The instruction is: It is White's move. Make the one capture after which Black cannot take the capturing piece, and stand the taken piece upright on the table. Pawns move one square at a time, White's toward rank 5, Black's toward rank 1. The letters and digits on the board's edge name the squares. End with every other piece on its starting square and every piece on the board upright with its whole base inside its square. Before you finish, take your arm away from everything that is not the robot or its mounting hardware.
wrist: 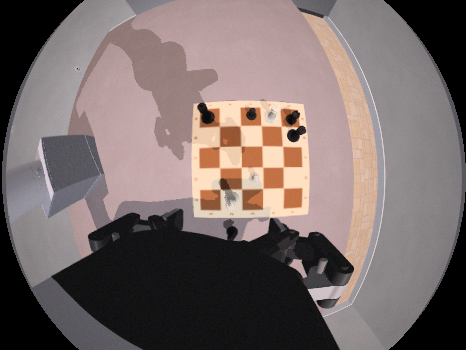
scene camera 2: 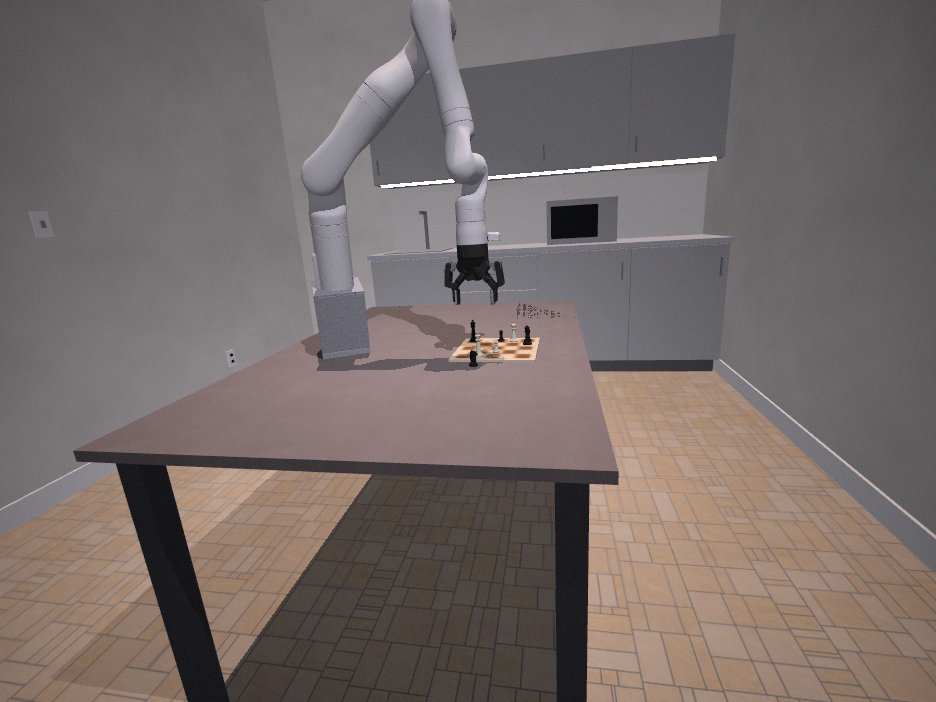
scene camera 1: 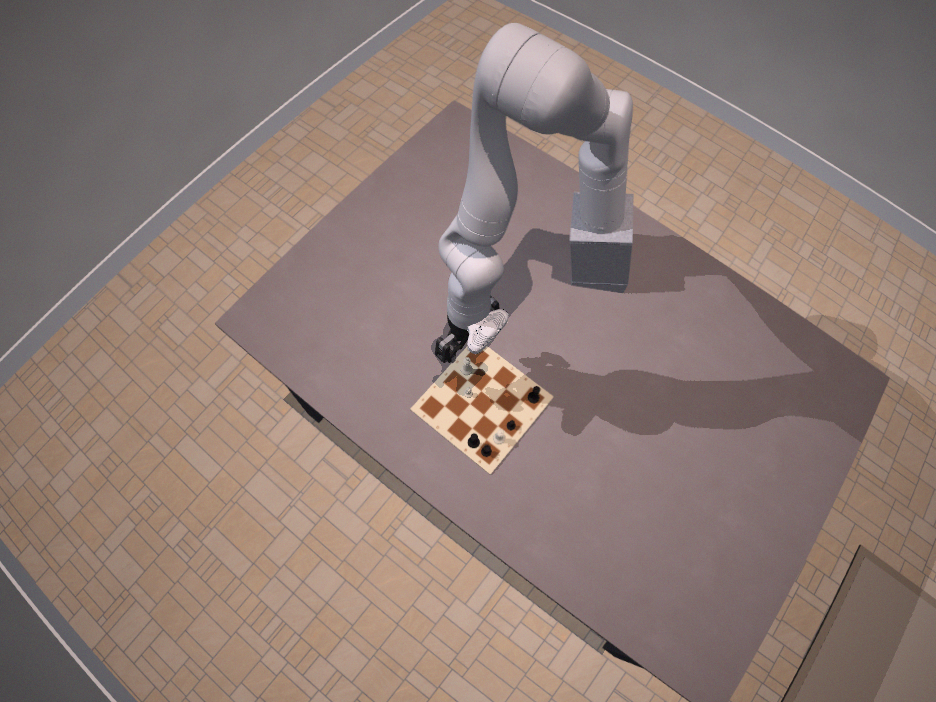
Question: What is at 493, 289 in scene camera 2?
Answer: My gripper.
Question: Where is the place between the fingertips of my gripper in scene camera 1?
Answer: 467, 344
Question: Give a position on a chessboard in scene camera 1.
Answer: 500, 391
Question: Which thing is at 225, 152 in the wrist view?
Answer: A chessboard.
